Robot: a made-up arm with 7 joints. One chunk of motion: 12 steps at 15 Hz.
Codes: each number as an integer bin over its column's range. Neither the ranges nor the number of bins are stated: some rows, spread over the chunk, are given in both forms.
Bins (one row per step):
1: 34 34 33 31 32 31
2: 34 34 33 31 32 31
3: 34 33 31 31 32 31
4: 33 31 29 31 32 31
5: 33 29 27 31 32 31
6: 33 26 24 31 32 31
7: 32 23 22 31 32 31
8: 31 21 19 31 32 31
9: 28 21 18 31 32 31
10: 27 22 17 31 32 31
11: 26 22 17 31 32 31
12: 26 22 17 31 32 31
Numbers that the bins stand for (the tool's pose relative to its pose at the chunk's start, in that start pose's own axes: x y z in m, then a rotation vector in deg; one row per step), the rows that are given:
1: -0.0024 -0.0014 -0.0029 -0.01 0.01 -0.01
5: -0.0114 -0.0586 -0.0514 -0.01 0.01 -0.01
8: -0.0295 -0.1500 -0.1162 -0.01 0.01 -0.01
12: -0.0748 -0.1386 -0.1324 -0.01 0.01 -0.01
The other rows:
2: -0.0024 -0.0014 -0.0029 -0.01 0.01 -0.01
3: -0.0024 -0.0129 -0.0190 -0.01 0.01 -0.01
4: -0.0114 -0.0357 -0.0352 -0.01 0.01 -0.01
6: -0.0114 -0.0929 -0.0757 -0.01 0.01 -0.01
7: -0.0205 -0.1271 -0.0919 -0.01 0.01 -0.01
9: -0.0567 -0.1500 -0.1243 -0.01 0.01 -0.01
10: -0.0657 -0.1386 -0.1324 -0.01 0.01 -0.01
11: -0.0748 -0.1386 -0.1324 -0.01 0.01 -0.01

